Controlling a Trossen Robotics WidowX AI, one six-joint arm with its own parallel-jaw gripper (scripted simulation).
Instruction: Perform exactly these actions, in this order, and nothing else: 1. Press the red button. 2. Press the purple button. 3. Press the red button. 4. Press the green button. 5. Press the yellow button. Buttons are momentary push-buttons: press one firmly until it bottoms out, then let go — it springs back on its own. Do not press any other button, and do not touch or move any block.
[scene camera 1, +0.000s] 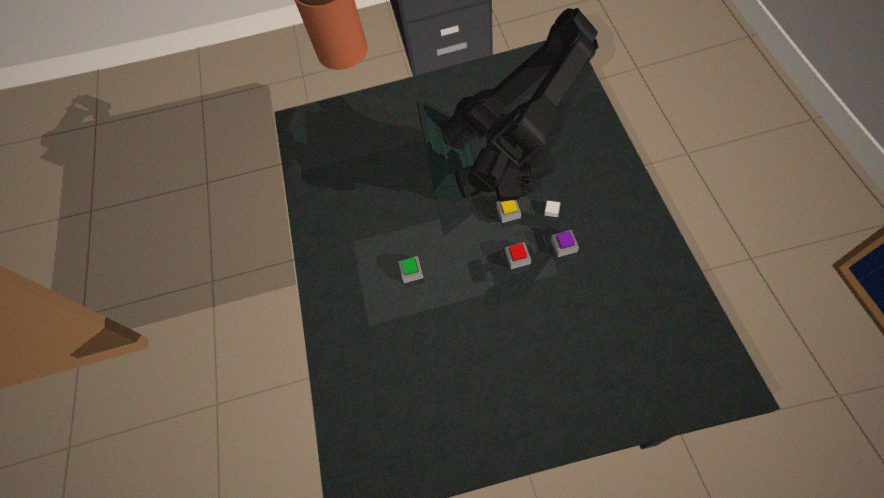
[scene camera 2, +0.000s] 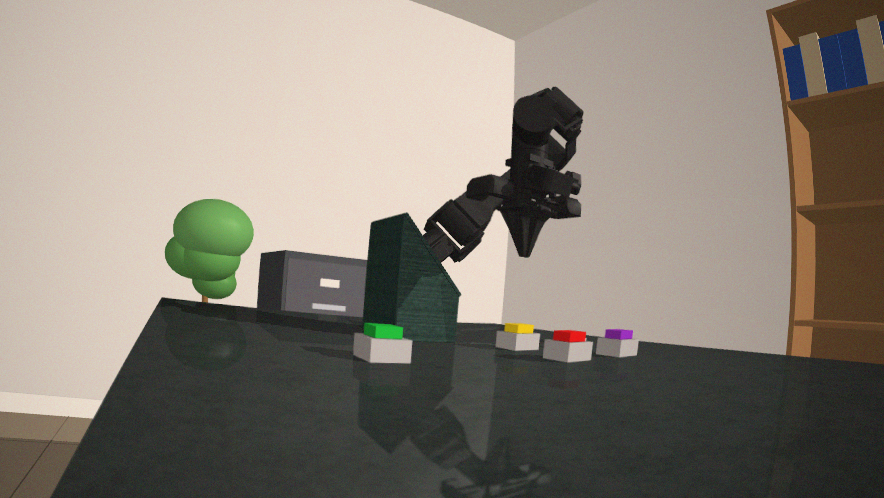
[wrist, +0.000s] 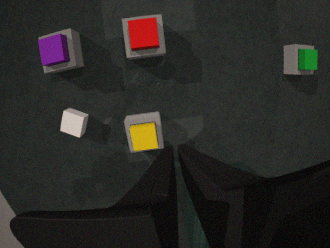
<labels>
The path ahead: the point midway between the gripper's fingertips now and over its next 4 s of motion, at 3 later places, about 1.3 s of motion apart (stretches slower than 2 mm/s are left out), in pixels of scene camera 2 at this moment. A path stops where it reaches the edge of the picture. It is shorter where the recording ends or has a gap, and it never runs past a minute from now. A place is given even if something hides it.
The gripper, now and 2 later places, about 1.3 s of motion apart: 524, 257; 519, 324; 570, 286
</labels>
